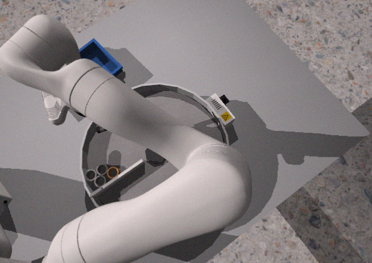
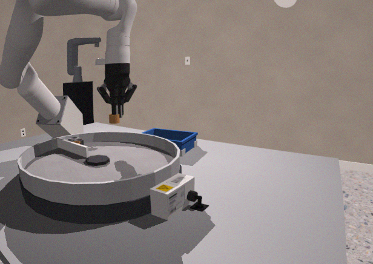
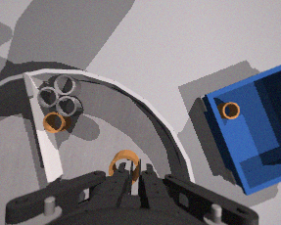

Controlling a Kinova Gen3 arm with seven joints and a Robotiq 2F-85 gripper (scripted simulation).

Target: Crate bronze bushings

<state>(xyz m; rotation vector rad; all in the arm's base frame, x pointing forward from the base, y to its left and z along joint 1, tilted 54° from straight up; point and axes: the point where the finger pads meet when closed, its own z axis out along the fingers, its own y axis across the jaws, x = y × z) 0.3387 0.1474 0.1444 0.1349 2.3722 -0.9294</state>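
Now: the blue crate 30 mm ahead of my hand, 220 mm to the left of it and 140 mm below it. From my hand the other things lie so: round turning table (40 mm ahead, 140 mm to the right, 110 mm below).
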